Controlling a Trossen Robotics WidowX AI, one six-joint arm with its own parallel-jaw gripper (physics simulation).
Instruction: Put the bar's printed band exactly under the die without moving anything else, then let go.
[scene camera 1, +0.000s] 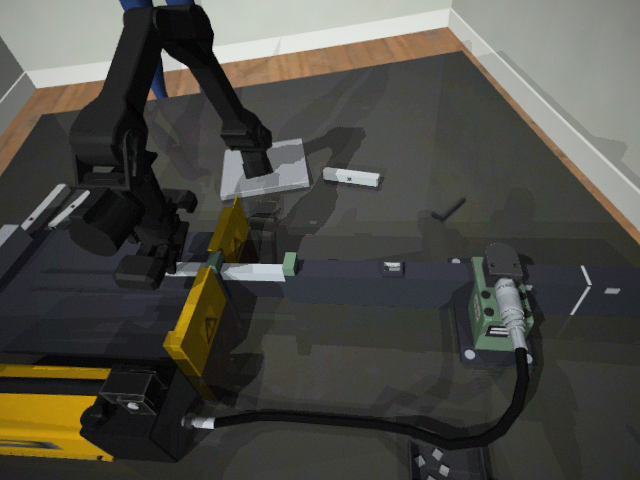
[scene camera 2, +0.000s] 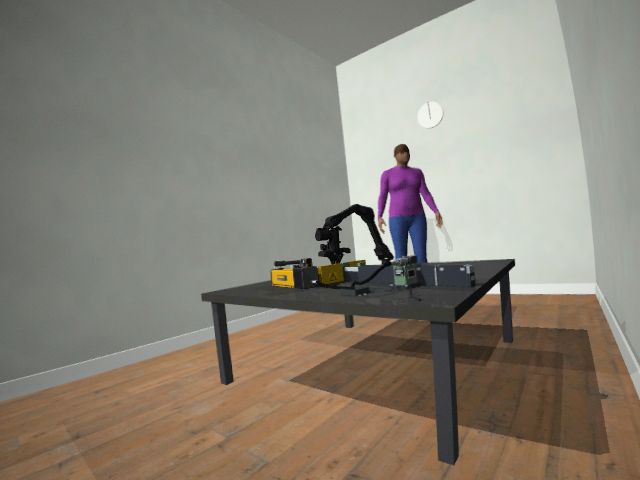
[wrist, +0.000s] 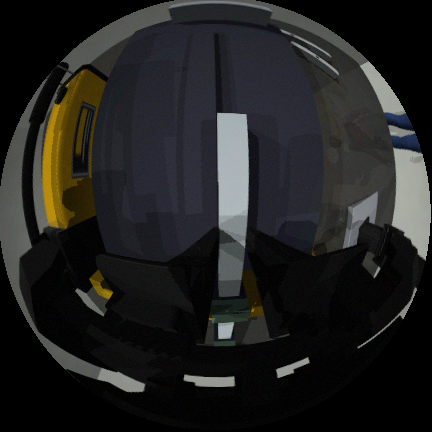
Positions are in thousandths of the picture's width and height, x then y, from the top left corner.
The gripper (scene camera 1: 273, 559) grips a pale metal bar (scene camera 1: 360, 566).
The pale metal bar also shows in the wrist view (wrist: 538, 334). The gripper also shows in the wrist view (wrist: 536, 538).
